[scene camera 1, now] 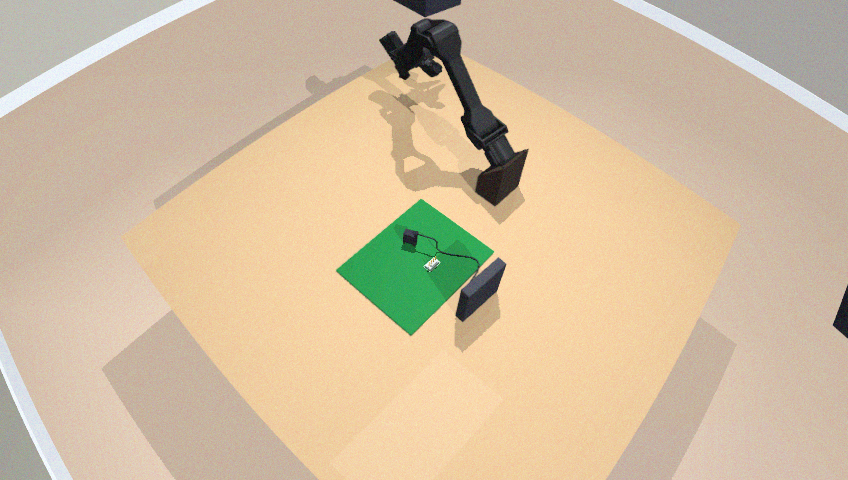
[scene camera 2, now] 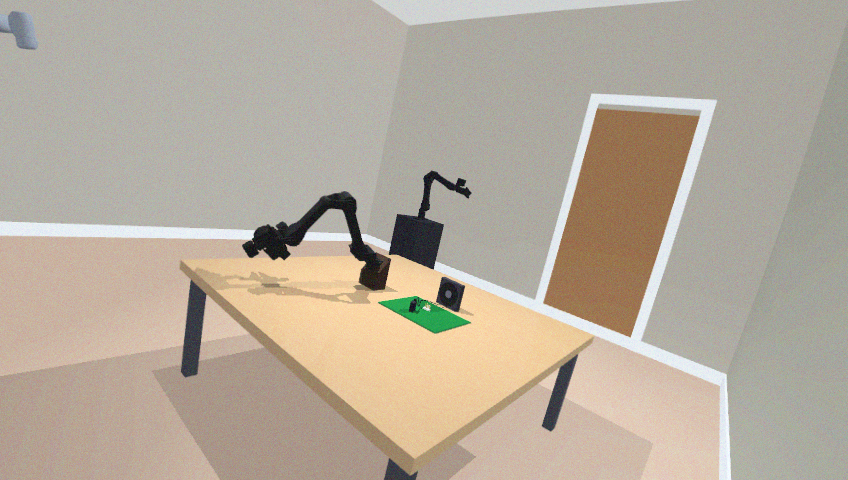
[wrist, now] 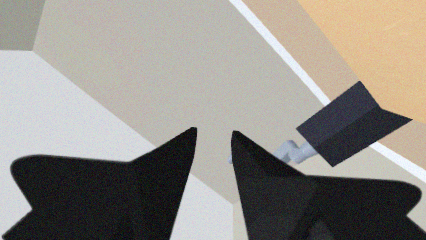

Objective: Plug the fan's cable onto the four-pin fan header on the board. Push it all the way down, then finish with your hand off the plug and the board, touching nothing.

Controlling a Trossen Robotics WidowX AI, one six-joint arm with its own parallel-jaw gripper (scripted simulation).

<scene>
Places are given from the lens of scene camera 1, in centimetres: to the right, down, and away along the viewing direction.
dark fan (scene camera 1: 473, 295): 10, 12, 98
green board (scene camera 1: 391, 274): -8, 8, 113
The marked spots on the dark fan and the green board are 23 cm apart.
</scene>
